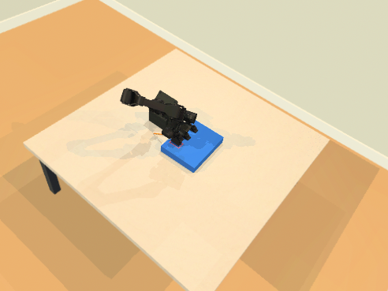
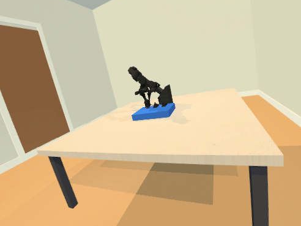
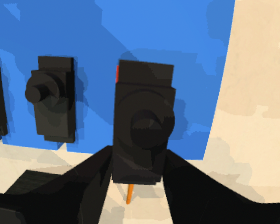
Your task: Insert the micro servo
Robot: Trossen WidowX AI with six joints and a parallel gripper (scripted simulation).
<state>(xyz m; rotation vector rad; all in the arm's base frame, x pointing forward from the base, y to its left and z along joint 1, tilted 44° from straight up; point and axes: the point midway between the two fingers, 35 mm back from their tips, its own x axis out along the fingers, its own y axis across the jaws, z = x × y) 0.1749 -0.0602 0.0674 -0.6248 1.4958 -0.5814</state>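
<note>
The blue deck is 120 mm ahead of my gripper tip, 80 mm to the left of it and 80 mm below it.
</note>
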